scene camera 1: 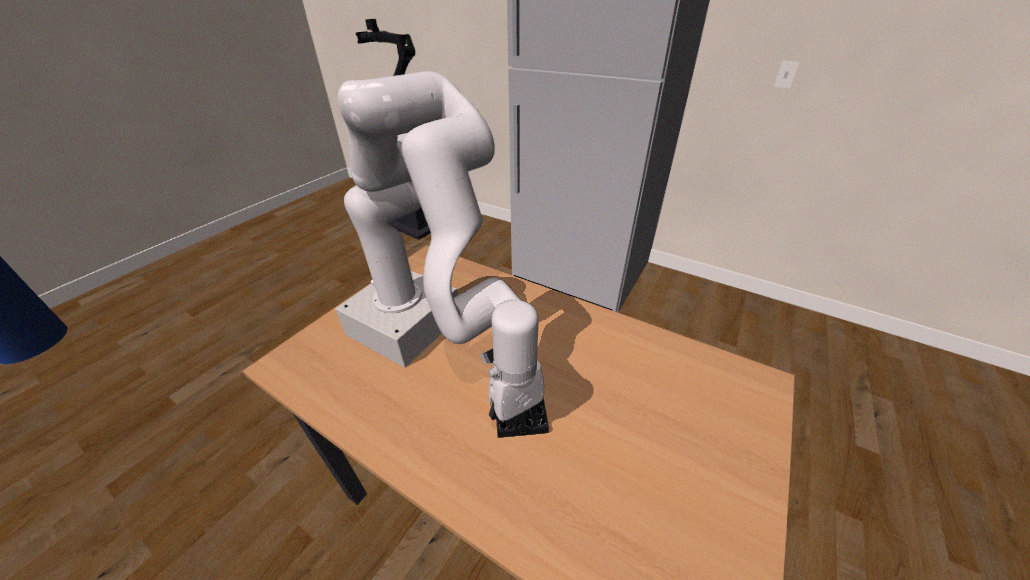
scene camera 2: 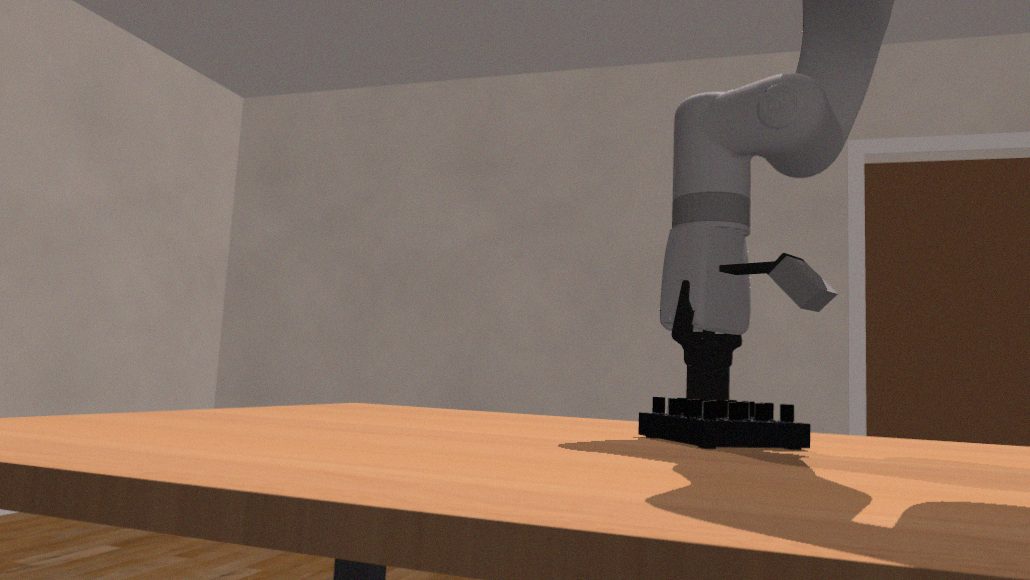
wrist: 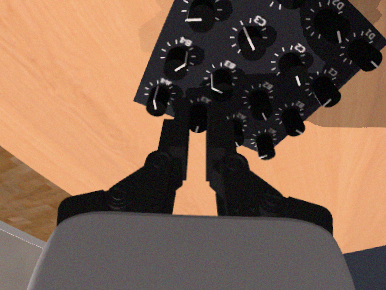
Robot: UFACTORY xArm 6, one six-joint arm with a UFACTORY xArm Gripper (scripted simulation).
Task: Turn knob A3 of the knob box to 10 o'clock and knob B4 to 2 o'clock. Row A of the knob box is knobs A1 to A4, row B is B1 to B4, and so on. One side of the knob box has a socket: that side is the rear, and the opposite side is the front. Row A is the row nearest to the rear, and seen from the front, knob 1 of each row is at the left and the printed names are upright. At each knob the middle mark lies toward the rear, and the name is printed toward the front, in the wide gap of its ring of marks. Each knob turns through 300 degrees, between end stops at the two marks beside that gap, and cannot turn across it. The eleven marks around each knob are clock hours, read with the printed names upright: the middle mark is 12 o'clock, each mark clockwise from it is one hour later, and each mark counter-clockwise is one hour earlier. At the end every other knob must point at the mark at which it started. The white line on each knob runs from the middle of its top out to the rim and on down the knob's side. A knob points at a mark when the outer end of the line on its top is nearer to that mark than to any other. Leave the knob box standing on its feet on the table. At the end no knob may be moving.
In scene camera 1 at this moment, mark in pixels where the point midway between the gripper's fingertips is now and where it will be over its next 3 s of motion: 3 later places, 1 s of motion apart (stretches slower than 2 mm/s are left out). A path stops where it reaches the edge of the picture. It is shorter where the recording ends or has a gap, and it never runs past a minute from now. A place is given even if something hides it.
My gripper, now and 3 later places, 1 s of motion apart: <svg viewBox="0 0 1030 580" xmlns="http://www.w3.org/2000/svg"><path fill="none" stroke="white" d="M516 422L515 412L506 402L501 397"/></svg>
